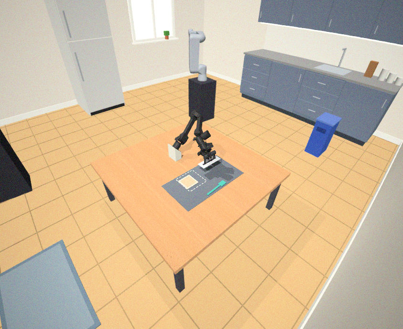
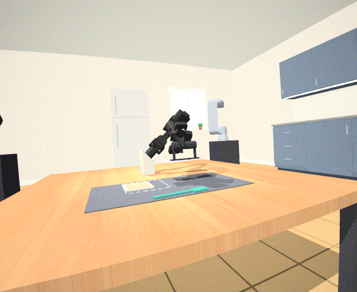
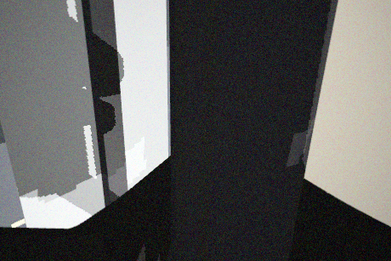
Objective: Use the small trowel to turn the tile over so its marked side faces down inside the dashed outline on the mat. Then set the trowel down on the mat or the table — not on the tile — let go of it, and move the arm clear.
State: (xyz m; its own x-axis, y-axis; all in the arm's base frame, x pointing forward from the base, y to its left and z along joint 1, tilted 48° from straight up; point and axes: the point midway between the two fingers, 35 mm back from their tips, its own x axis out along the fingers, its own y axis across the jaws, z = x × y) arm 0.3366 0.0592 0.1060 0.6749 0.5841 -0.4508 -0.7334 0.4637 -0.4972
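Right now the tile is 22 cm to the right of my gripper tip, 14 cm below it and 1 cm behind it. Round my gripper tip: teal tool (18 cm ahead, 15 cm below, 6 cm to the right); then trowel (2 cm behind, 1 cm to the right, 1 cm below); then grey mat (17 cm below, 9 cm to the right, 4 cm ahead).
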